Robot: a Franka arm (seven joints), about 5 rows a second.
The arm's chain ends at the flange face. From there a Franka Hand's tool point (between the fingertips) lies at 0.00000 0.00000 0.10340 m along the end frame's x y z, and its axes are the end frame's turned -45 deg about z.
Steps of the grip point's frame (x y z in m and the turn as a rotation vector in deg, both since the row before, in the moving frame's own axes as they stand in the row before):
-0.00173 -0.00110 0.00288 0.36 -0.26 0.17
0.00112 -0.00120 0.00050 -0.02 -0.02 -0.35
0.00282 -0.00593 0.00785 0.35 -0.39 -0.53
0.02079 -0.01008 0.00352 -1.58 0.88 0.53
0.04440 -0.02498 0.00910 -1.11 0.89 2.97
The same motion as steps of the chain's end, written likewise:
-0.00121 0.00057 0.00288 0.07 -0.44 0.17
-0.00006 -0.00169 0.00050 -0.03 0.00 -0.35
-0.00126 -0.00624 0.00785 -0.03 -0.52 -0.53
0.00444 -0.02274 0.00357 -0.49 1.74 0.53
0.01119 -0.04941 0.00913 -0.16 1.41 2.97

